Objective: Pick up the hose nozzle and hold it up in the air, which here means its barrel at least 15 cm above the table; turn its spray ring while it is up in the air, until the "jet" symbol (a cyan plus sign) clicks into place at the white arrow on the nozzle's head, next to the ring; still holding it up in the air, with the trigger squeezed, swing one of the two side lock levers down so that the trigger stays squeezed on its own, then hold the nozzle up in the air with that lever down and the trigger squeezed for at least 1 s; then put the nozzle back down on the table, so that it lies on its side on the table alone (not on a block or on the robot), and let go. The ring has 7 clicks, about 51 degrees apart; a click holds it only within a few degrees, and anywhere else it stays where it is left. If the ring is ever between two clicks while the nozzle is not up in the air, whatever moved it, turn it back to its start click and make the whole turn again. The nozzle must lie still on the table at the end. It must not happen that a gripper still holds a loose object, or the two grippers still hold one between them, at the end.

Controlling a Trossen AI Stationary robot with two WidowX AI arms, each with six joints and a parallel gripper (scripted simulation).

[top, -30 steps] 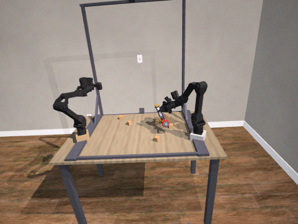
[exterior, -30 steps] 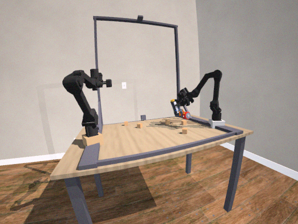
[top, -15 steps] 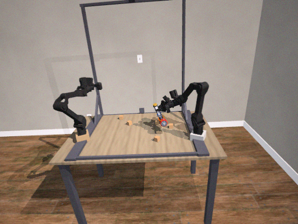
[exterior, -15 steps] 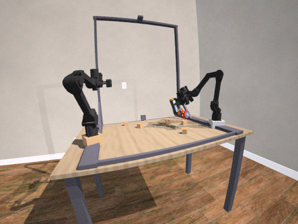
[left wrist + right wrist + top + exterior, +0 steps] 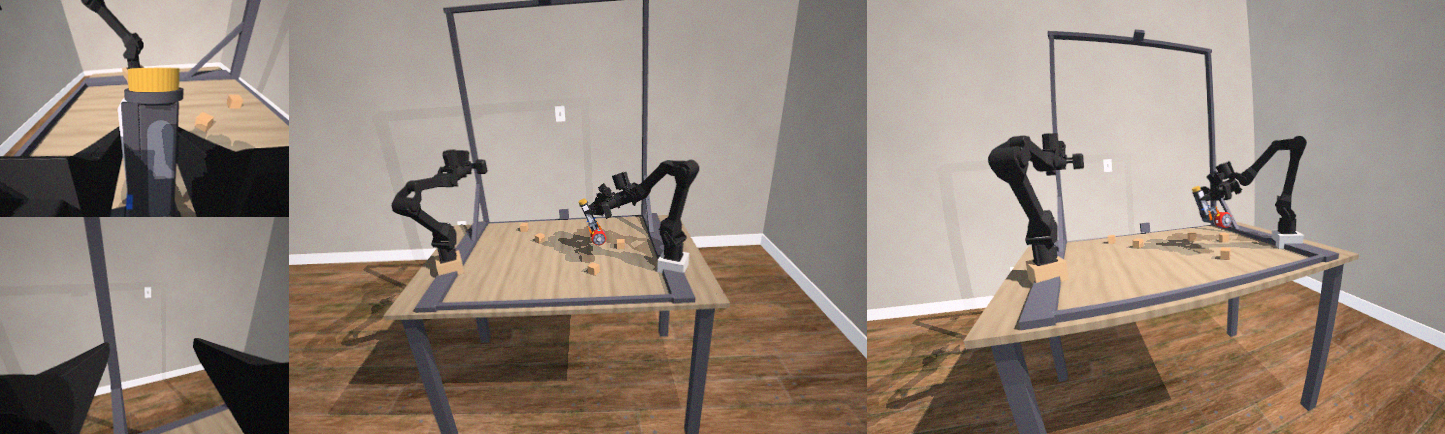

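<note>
The red spray ring is 28 cm ahead of my right hand, 58 cm to the left of it and 25 cm below it.
</note>
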